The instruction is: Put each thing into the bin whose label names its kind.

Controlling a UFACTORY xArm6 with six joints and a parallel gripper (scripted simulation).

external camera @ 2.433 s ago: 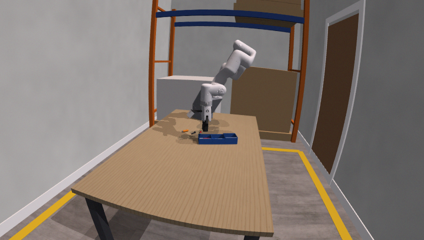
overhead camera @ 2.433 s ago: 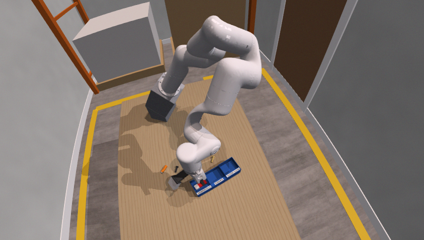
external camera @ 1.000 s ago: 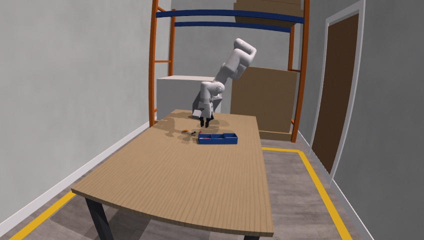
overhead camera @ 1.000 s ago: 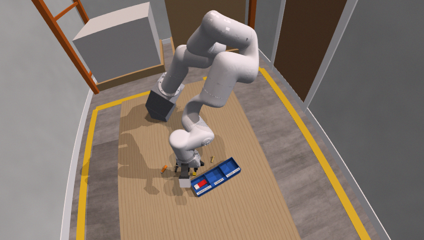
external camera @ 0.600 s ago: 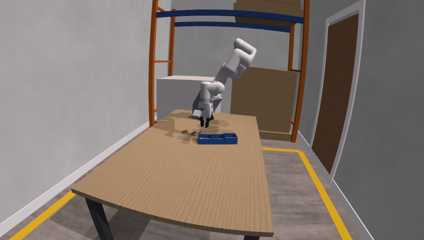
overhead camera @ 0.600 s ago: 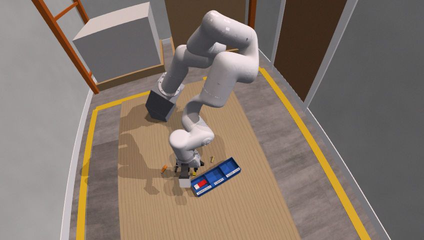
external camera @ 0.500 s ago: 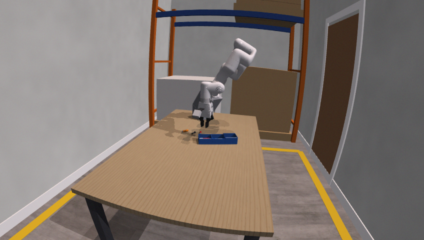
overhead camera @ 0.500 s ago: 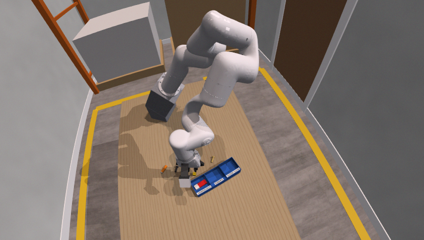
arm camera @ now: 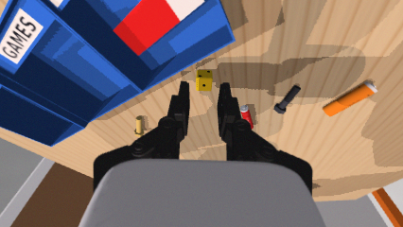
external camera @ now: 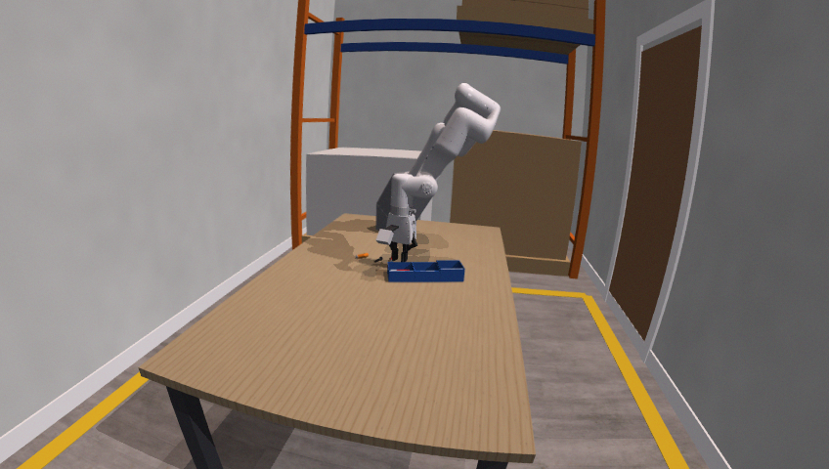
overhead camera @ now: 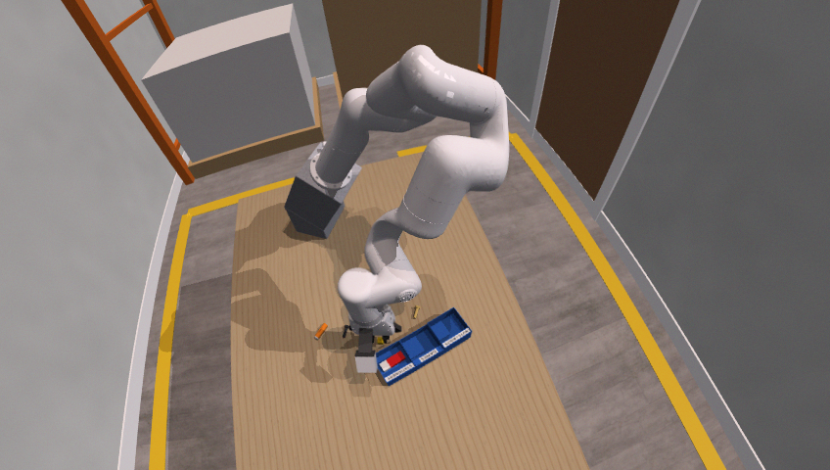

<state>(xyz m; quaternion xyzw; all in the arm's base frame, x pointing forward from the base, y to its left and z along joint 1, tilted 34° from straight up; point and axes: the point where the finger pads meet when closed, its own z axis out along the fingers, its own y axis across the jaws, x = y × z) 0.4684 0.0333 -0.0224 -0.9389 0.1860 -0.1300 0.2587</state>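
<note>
Right now my hand is 40 mm above the yellow die. From my hand the other things lie so: red battery 80 mm behind, 40 mm to the right, 40 mm below; then eraser 70 mm ahead, 10 mm to the left, 40 mm below; then black bolt 60 mm behind, 90 mm to the right, 40 mm below.
</note>
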